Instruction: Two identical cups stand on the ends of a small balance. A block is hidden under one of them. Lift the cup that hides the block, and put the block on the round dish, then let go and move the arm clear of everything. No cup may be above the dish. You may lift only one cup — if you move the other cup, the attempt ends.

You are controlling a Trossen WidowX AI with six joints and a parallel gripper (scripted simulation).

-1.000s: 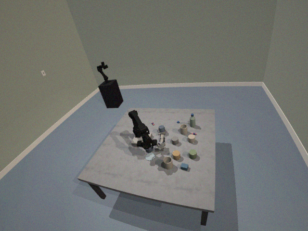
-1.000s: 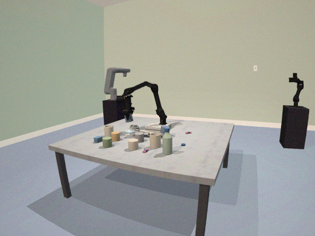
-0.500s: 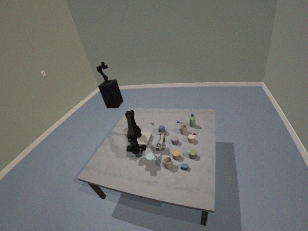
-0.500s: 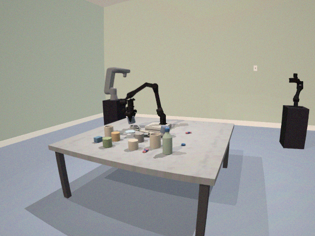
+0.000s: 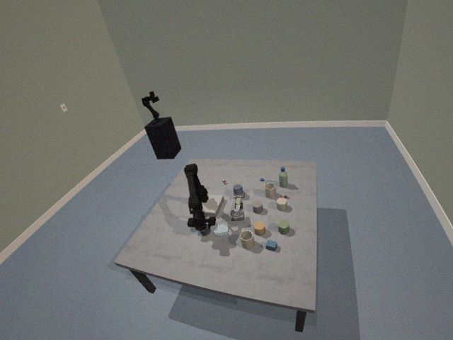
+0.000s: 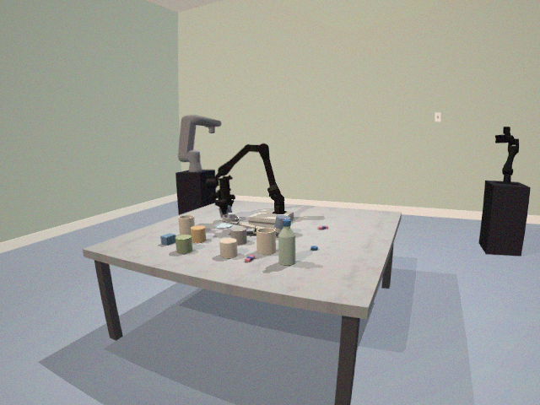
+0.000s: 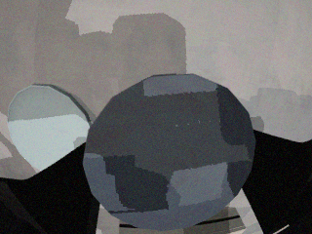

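Right now the blue-grey cup is 20 mm to the right of my gripper tip and 10 mm above it. From my gripper tip the other things lie so: pale blue round dish 100 mm ahead, 30 mm to the left, 40 mm below; balance beam 190 mm ahead, 260 mm to the left; orange cylinder 360 mm ahead, 60 mm to the left.
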